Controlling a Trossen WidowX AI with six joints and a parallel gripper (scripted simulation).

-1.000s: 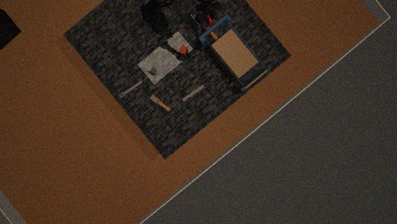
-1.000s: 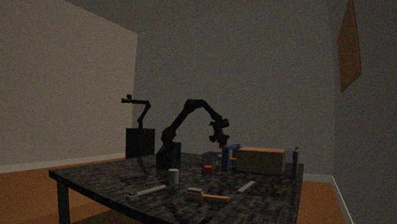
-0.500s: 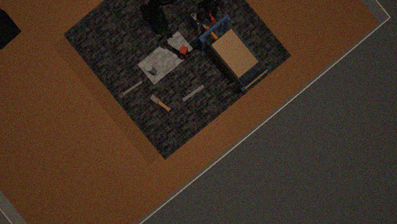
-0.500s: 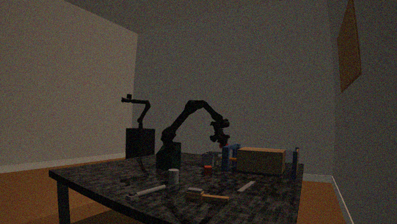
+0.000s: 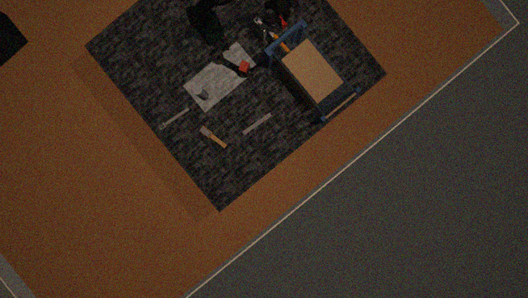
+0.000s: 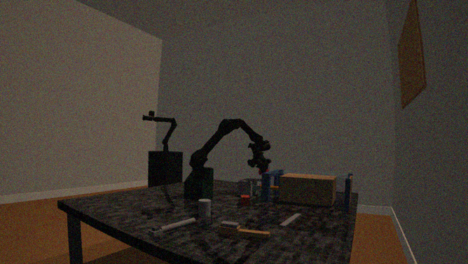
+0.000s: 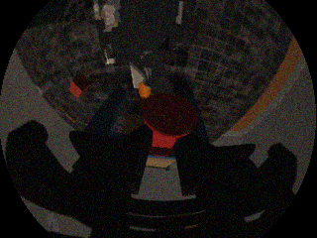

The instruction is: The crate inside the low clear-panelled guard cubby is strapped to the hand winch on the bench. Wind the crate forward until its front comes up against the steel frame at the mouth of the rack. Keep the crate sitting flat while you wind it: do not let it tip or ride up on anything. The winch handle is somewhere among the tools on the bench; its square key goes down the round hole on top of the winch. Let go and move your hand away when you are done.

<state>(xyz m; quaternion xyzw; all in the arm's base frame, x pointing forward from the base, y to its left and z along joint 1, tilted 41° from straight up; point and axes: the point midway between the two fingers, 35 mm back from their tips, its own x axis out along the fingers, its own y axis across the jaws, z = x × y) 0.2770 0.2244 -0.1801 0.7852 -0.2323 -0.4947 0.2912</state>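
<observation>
Now: the winch handle 50 mm behind my gripper tip, 10 mm to the right of it and 30 mm below it. The rest, counted from my gripper tip: red grip 20 mm behind; then blue steel frame 50 mm ahead, 40 mm to the right, 30 mm below; then winch 120 mm behind, 50 mm to the right, 100 mm below.
</observation>
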